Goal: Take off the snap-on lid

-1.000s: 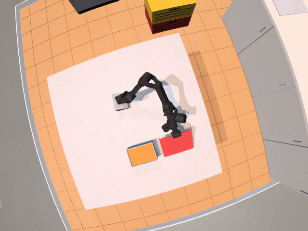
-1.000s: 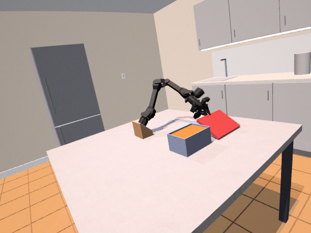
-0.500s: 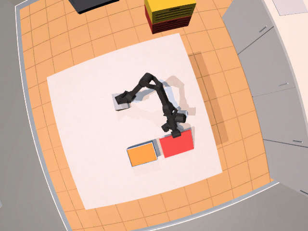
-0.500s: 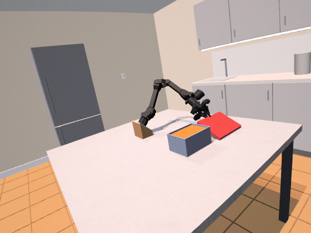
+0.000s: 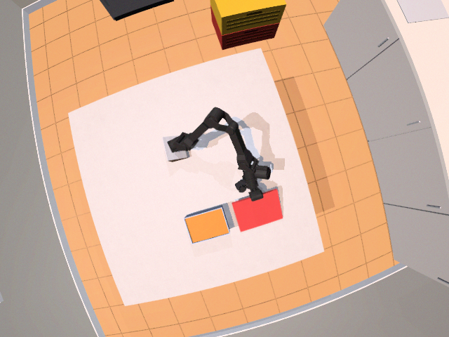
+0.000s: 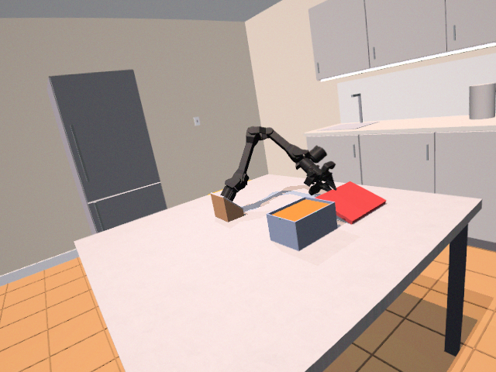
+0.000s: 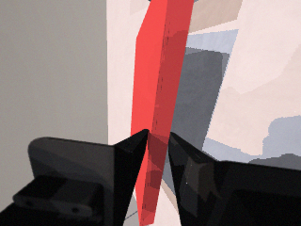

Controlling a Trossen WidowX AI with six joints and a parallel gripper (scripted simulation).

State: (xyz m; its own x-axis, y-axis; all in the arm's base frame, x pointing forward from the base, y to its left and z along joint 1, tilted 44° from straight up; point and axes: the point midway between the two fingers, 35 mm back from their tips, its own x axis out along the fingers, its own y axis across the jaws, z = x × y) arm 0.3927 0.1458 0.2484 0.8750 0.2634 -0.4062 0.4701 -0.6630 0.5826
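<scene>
The red lid lies 8 cm ahead of my gripper tip, 1 cm to the right of it and 3 cm below it. Also, from my gripper tip: blue-grey storage box 3 cm ahead, 29 cm to the right, 2 cm below.
</scene>
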